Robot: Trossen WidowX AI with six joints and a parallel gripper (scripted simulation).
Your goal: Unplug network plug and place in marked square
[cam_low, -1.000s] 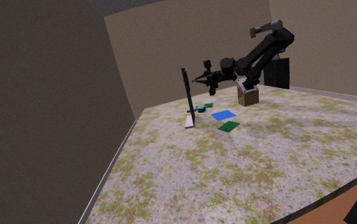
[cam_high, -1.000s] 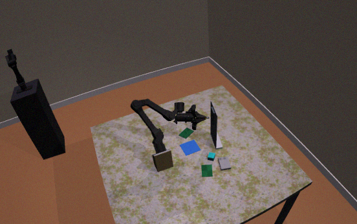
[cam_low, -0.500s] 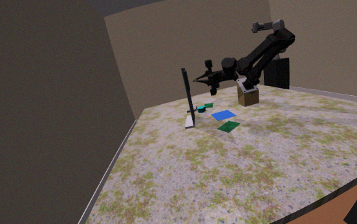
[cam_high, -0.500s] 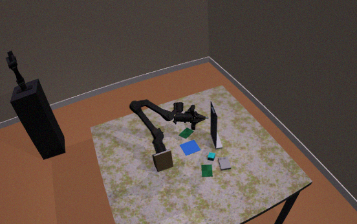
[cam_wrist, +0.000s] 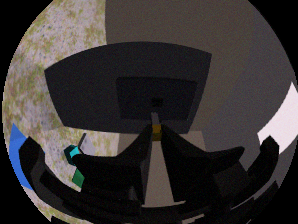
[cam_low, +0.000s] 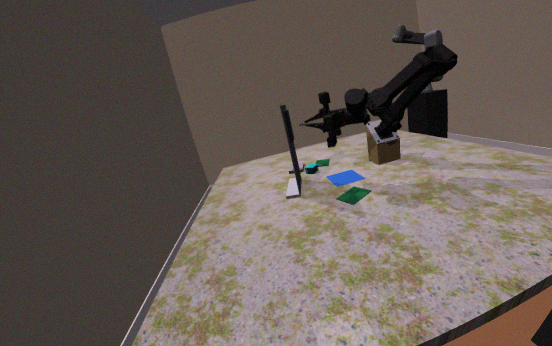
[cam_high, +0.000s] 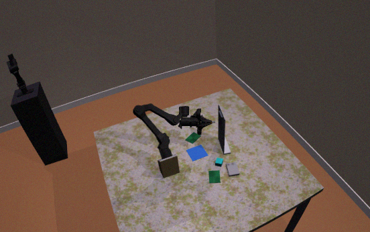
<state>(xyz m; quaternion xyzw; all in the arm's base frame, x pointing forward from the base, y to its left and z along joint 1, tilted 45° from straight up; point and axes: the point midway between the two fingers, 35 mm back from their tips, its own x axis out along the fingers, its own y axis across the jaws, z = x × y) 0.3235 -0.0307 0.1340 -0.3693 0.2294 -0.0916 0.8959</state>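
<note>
Right now the blue marked square is 240 mm below my gripper tip and 120 mm behind it. The rest, counted from my gripper tip: upright dark panel: 100 mm below, 70 mm ahead, 20 mm to the right; then teal cube: 230 mm below, 160 mm to the right, 30 mm behind; then network plug: right at my gripper tip.
</note>
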